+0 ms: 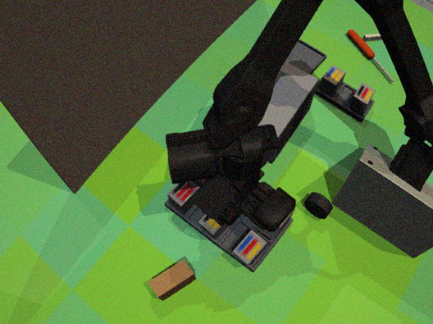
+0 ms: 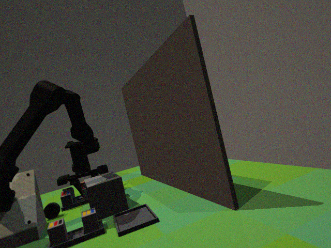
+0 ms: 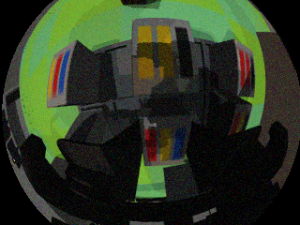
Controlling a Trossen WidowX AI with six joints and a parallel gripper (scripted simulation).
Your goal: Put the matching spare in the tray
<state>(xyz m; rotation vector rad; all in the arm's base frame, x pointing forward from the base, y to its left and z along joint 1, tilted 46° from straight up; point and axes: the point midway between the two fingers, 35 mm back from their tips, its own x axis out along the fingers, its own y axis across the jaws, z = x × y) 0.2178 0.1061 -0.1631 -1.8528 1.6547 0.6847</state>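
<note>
My gripper tip is now 130 mm short of the tray, 350 mm to the left of it and 10 mm above it. Also, from my gripper tip: mounted unit (70 mm ahead, 170 mm to the right, 30 mm above); then black puck (110 mm behind, 90 mm to the right, 10 mm above); then red-striped spare (70 mm ahead, 60 mm to the left, 20 mm above).
</note>
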